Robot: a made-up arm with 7 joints. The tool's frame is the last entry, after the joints.
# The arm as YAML. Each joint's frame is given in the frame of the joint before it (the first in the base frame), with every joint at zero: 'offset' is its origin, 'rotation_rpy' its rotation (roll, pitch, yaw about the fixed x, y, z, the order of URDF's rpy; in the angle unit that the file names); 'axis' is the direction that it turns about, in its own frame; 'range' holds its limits. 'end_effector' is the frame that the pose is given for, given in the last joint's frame.
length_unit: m
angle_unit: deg
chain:
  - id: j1
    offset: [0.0, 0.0, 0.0]
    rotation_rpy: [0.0, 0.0, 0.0]
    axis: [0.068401, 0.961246, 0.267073]
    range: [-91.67, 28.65]
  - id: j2
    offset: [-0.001, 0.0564, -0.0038]
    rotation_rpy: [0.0, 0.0, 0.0]
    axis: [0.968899, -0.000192, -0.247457]
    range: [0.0, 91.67]
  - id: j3
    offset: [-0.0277, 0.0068, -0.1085]
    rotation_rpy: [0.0, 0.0, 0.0]
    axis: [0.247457, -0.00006, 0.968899]
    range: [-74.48, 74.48]
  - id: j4
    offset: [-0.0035, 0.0, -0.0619]
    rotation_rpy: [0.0, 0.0, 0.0]
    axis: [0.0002, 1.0, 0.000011]
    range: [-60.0, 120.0]
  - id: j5
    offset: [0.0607, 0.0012, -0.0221]
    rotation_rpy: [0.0, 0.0, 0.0]
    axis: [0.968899, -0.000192, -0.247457]
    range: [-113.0, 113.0]
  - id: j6
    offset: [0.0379, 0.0, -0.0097]
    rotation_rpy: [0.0, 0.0, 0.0]
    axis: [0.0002, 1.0, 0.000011]
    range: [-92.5, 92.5]
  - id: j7
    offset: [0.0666, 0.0, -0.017]
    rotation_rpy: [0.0, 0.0, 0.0]
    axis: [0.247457, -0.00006, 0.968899]
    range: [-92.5, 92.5]
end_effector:
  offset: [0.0, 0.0, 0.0]
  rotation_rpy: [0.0, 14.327, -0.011]
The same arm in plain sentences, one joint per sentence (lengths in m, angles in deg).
The arm has seven revolute joints in a row. What follows holds with every joint at zero, and every direction is one of the base frame's. Joint 1 lies at the same point as the base frame's origin and turns about the direction (0.068403, 0.961235, 0.26711), from -91.67 to 28.65 deg. Joint 2 lies 0.001 m along -x and 0.0564 m along +y and 0.0038 m along -z from joint 1 and turns about the direction (0.968889, -0.0002, -0.247497), from 0 to 91.67 deg. Joint 3 lies 0.0277 m along -x and 0.0068 m along +y and 0.1085 m along -z from joint 2 and turns about the direction (0.247497, -0.0001, 0.968889), from -74.48 to 74.48 deg. Joint 4 lies 0.0035 m along -x and 0.0619 m along -z from joint 3 and turns about the direction (0.0002, 1, 0), from -60 to 120 deg. Joint 5 lies 0.0607 m along +x and 0.0012 m along +y and 0.0221 m along -z from joint 4 and turns about the direction (0.968889, -0.0002, -0.247497), from -113 to 113 deg. Joint 6 lies 0.0379 m along +x and 0.0097 m along -z from joint 5 and turns about the direction (0.0002, 1, 0), from -92.5 to 92.5 deg. Joint 7 lies 0.0666 m along +x and 0.017 m along -z from joint 6 and turns about the direction (0.247497, -0.0001, 0.968889), from -92.5 to 92.5 deg. The tool frame, which is the frame that the pose is given for, lies at the same point as joint 7; its axes are the base frame's turned by roll 0, pitch 14.33 and yaw -0.01 deg (as in URDF: about the fixed x, then y, then z).
